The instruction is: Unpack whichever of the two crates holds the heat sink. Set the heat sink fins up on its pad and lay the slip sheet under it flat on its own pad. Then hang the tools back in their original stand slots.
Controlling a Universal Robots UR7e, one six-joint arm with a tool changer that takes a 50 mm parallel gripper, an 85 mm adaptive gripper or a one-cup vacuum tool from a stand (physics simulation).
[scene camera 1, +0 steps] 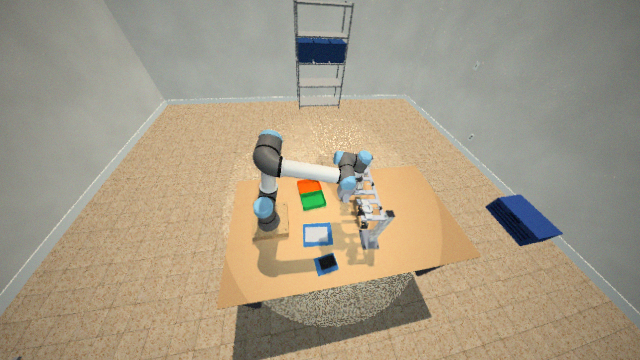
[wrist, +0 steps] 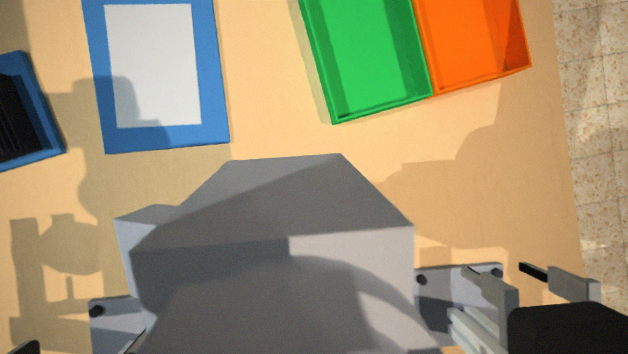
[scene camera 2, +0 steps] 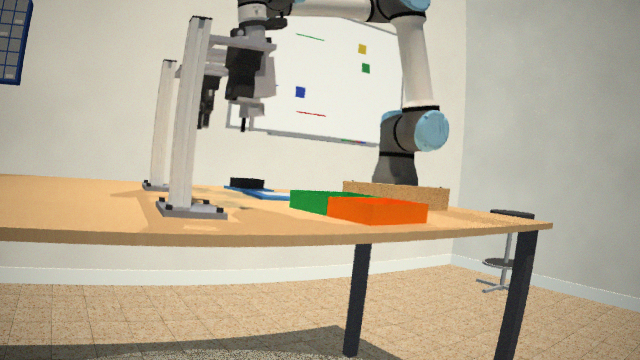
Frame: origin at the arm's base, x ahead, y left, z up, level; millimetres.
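Seen in the pictures: arm's base, origin of its link: [scene camera 1: 269, 221] [scene camera 2: 394, 184].
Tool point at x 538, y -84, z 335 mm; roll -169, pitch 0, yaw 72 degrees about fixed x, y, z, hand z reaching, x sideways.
Offsets run from my tool point to a thing's top centre. "spot": to the spot under its first point.
The arm carries the vacuum tool, whose grey body @(spot: dz -56, dx -51, dy +14 mm) [wrist: 270, 200] fills the lower middle of the wrist view. My gripper [scene camera 2: 257, 109] hangs high beside the tool stand [scene camera 2: 185, 110] [scene camera 1: 382, 227]. Its cup is hidden in the wrist view, and no held object shows. The black heat sink @(dz -362, dx -249, dy -304 mm) [scene camera 1: 327, 261] [scene camera 2: 247, 183] [wrist: 15, 120] sits fins up on its blue pad @(spot: dz -393, dx -234, dy -254 mm) [wrist: 47, 117]. The white slip sheet @(dz -390, dx -248, dy -100 mm) [scene camera 1: 317, 234] [wrist: 155, 65] lies flat on another blue pad [wrist: 215, 90]. The green crate @(dz -359, dx -165, dy +246 mm) [scene camera 1: 313, 200] [wrist: 370, 50] and orange crate [scene camera 1: 309, 187] [wrist: 470, 45] show bare floors.
The parallel gripper [scene camera 2: 242, 75] [wrist: 565, 325] hangs on the stand close beside the vacuum tool, its fingers apart. The adaptive gripper [scene camera 2: 207, 100] hangs farther along the stand. The stand's feet @(spot: dz -390, dx +251, dy +213 mm) [scene camera 2: 192, 209] rest on the table. The arm's wooden base block [scene camera 2: 400, 195] is behind the crates.
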